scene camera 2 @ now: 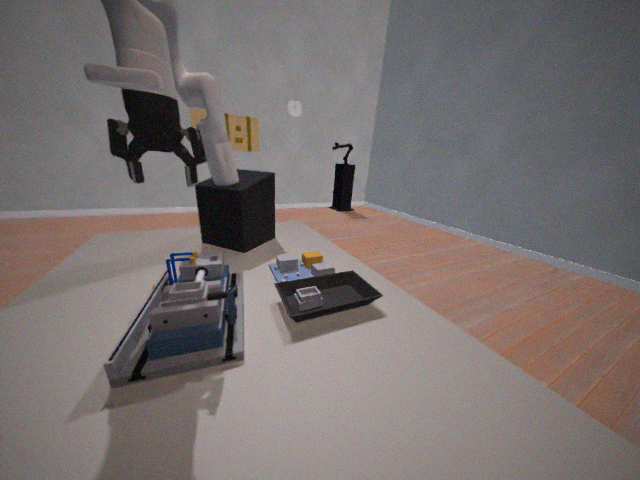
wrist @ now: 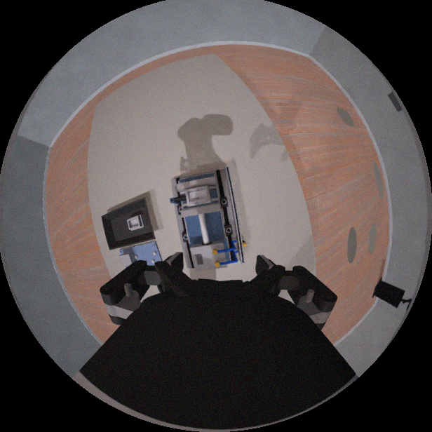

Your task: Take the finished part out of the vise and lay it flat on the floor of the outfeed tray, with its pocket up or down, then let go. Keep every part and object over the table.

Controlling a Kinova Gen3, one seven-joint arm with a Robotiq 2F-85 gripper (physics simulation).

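Where they show: gripper, fingertip midpoint: [scene camera 2: 165,184]; arm's base, link origin: [scene camera 2: 226,181].
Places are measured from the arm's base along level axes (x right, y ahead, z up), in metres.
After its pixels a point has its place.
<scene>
The finished part [scene camera 2: 188,290] {x 0.170, y 0.524, z -0.133 m} [wrist: 198,195], a light grey block with a rectangular pocket facing up, sits between the jaws of the vise [scene camera 2: 186,338] {x 0.182, y 0.570, z -0.196 m} [wrist: 207,220]. The outfeed tray [scene camera 2: 347,290] {x -0.201, y 0.528, z -0.236 m} [wrist: 116,229], dark and shallow with sloping walls, stands beside the vise, to its right in the scene view and to its left in the wrist view. Another light grey pocketed part [scene camera 2: 308,296] {x -0.065, y 0.546, z -0.204 m} [wrist: 134,222] lies in it with its pocket up. My gripper [scene camera 2: 163,174] {x 0.181, y 0.399, z 0.036 m} [wrist: 219,262] is open and empty, high above the table, toward the vise's rear end.
A blue fixture plate [scene camera 2: 279,272] {x -0.075, y 0.344, z -0.241 m} [wrist: 142,252] with grey blocks [scene camera 2: 286,263] {x -0.099, y 0.341, z -0.215 m} and a yellow block [scene camera 2: 312,258] {x -0.188, y 0.352, z -0.210 m} stands behind the tray. Blue bars [scene camera 2: 178,260] {x 0.183, y 0.360, z -0.142 m} [wrist: 227,255] with yellow ends rise at the vise's rear. The black robot pedestal [scene camera 2: 237,211] {x -0.008, y 0.115, z -0.091 m} stands farther back.
</scene>
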